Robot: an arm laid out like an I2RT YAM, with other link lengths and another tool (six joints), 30 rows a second.
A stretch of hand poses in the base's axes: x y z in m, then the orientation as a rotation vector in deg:
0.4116, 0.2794, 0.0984, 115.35, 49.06, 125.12
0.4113, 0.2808, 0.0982, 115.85, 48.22, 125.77
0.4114, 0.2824, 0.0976, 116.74, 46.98, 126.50
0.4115, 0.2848, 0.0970, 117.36, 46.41, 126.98
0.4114, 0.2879, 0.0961, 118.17, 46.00, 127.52
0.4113, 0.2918, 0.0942, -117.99, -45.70, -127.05
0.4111, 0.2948, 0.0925, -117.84, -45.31, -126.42
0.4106, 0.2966, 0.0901, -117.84, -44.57, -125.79
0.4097, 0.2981, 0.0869, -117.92, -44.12, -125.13
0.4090, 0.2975, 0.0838, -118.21, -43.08, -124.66
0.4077, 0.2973, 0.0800, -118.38, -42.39, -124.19
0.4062, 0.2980, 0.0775, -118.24, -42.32, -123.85
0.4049, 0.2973, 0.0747, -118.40, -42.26, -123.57
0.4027, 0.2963, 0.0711, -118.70, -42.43, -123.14
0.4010, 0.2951, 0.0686, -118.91, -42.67, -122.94
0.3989, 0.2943, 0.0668, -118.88, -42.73, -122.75
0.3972, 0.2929, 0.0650, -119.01, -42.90, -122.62
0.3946, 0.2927, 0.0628, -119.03, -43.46, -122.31
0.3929, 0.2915, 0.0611, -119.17, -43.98, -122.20
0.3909, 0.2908, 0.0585, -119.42, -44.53, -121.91
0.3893, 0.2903, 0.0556, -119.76, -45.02, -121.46
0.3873, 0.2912, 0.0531, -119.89, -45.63, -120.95
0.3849, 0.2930, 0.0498, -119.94, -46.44, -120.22
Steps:
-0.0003, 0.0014, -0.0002, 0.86, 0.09, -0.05
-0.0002, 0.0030, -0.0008, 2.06, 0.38, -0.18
-0.0001, 0.0054, -0.0014, 2.79, 0.61, -0.10
-0.0002, 0.0085, -0.0023, 3.59, 0.97, 0.17
-0.0003, 0.0124, -0.0042, 4.21, 1.32, 0.67
-0.0005, 0.0154, -0.0059, 4.71, 1.69, 0.98
-0.0010, 0.0172, -0.0083, 5.36, 2.12, 1.11
-0.0019, 0.0187, -0.0115, 5.80, 2.58, 1.26
-0.0026, 0.0181, -0.0146, 6.46, 3.00, 1.04
-0.0039, 0.0179, -0.0184, 6.96, 3.38, 0.98
-0.0054, 0.0186, -0.0209, 7.16, 3.56, 1.22
-0.0067, 0.0179, -0.0237, 7.21, 3.78, 1.23
-0.0089, 0.0169, -0.0273, 7.10, 4.12, 1.28
-0.0106, 0.0157, -0.0298, 6.92, 4.29, 1.30
-0.0127, 0.0149, -0.0316, 6.95, 4.40, 1.42
-0.0144, 0.0135, -0.0334, 6.82, 4.50, 1.44
-0.0170, 0.0133, -0.0356, 6.55, 4.67, 1.72
-0.0187, 0.0121, -0.0373, 6.20, 4.75, 1.81
-0.0207, 0.0114, -0.0399, 5.82, 4.96, 1.92
-0.0223, 0.0109, -0.0428, 5.49, 5.30, 2.02
-0.0243, 0.0118, -0.0453, 5.20, 5.62, 2.32
-0.0267, 0.0136, -0.0486, 4.86, 6.04, 2.82

